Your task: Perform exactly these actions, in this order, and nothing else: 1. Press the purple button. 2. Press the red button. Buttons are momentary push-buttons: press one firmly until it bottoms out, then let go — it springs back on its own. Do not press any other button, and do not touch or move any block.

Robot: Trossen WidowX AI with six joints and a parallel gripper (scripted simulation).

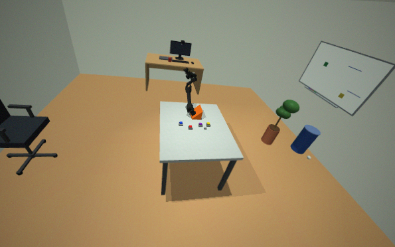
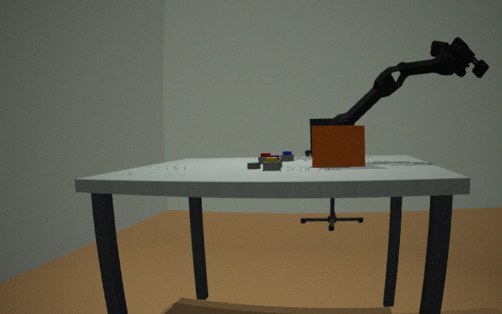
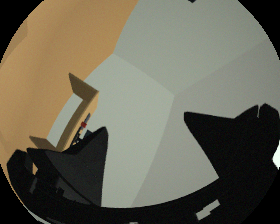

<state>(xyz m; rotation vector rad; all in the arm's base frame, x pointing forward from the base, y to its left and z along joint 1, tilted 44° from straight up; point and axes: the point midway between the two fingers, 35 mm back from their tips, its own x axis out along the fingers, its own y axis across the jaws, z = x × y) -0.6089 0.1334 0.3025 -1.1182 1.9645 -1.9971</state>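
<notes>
My gripper tip is now 820 mm short of the purple button, 210 mm to the right of it and 360 mm above it. The rest, counted from my gripper tip: yellow button (800 mm ahead, 310 mm to the left, 360 mm below); then blue button (820 mm ahead, 50 mm to the right, 360 mm below); then red button (880 mm ahead, 70 mm to the left, 360 mm below).
</notes>
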